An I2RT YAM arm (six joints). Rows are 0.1 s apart.
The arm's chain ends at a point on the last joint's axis. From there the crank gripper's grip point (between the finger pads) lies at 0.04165 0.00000 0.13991 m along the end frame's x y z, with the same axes.
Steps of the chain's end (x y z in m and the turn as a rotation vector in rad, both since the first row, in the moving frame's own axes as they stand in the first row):
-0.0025, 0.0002, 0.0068, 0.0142, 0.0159, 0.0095
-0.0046, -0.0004, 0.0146, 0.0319, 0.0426, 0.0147
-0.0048, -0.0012, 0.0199, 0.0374, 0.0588, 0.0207
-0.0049, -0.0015, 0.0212, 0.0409, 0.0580, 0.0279
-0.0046, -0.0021, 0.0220, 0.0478, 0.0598, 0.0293
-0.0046, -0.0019, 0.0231, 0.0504, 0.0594, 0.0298
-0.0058, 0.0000, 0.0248, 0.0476, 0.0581, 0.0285
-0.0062, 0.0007, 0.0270, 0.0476, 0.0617, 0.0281
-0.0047, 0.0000, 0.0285, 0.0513, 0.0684, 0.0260
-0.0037, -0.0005, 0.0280, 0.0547, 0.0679, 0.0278
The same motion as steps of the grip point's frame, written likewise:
-0.0003, -0.0014, 0.0061, 0.0142, 0.0159, 0.0095
0.0013, -0.0042, 0.0126, 0.0319, 0.0426, 0.0147
0.0034, -0.0054, 0.0171, 0.0374, 0.0588, 0.0207
0.0032, -0.0059, 0.0185, 0.0409, 0.0580, 0.0279
0.0038, -0.0074, 0.0191, 0.0478, 0.0598, 0.0293
0.0037, -0.0075, 0.0202, 0.0504, 0.0594, 0.0298
0.0023, -0.0053, 0.0220, 0.0476, 0.0581, 0.0285
0.0024, -0.0046, 0.0240, 0.0476, 0.0617, 0.0281
0.0048, -0.0059, 0.0252, 0.0513, 0.0684, 0.0260
0.0058, -0.0068, 0.0247, 0.0547, 0.0679, 0.0278

